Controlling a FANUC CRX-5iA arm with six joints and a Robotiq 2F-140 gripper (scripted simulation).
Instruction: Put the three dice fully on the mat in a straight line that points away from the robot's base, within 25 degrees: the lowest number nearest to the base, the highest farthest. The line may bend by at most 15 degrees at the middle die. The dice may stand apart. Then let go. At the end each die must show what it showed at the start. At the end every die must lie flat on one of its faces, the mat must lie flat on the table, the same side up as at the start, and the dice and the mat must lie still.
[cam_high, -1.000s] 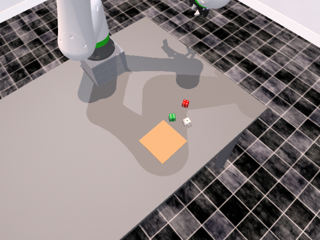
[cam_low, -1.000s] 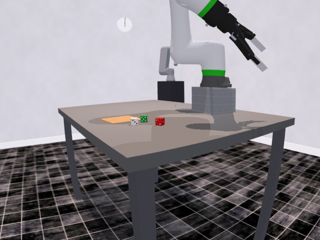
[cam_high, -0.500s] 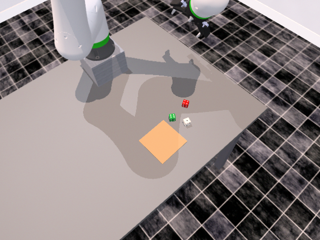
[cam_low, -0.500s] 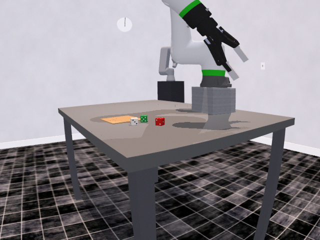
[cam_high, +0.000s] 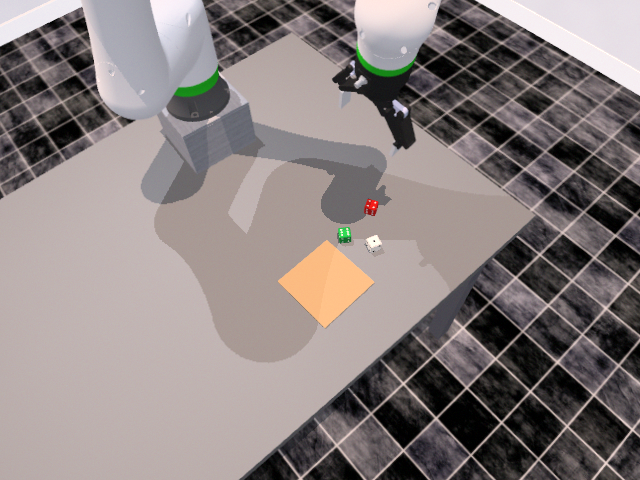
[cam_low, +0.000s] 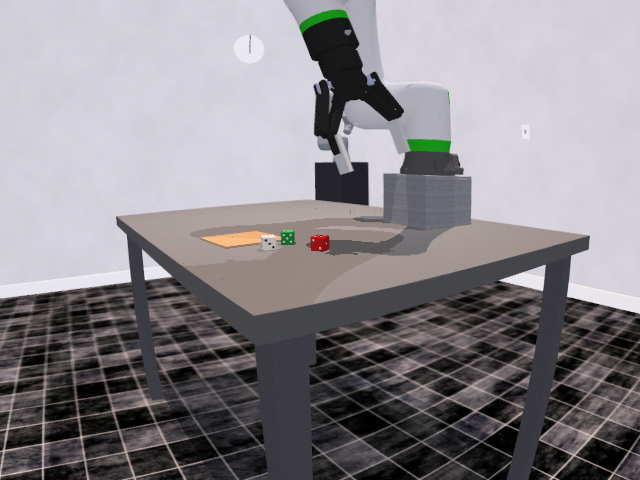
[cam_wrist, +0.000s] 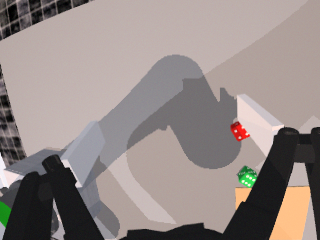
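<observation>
Right now my hand is 15 cm above the white die, 14 cm to the left of it and 13 cm short of it. The rest, counted from my hand: red die (15 cm below, 7 cm to the right, 7 cm ahead); green die (17 cm to the right, 15 cm below, 7 cm ahead); mat (27 cm to the right, 16 cm below, 10 cm ahead).
</observation>
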